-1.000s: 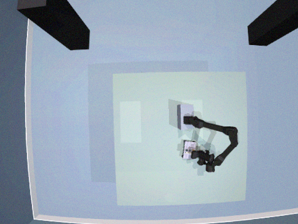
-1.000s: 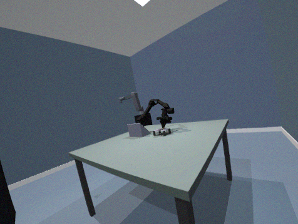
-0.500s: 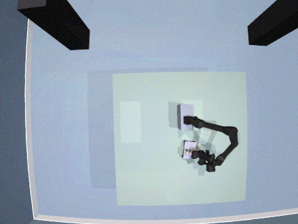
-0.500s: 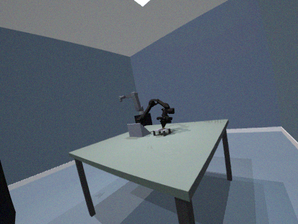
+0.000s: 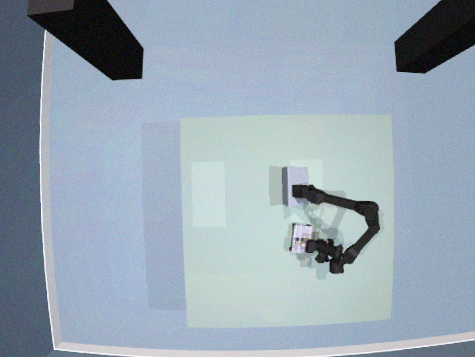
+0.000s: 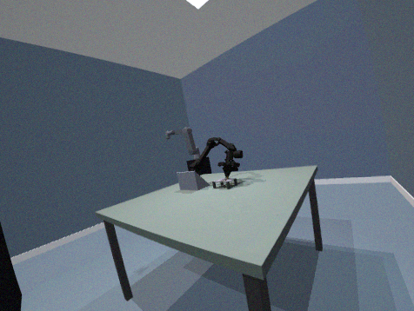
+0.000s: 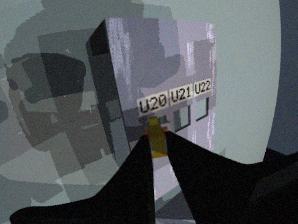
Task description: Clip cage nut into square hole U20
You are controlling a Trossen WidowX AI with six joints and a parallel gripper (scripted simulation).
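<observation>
Now: the cage nut 1 cm below my gripper tip.
</observation>
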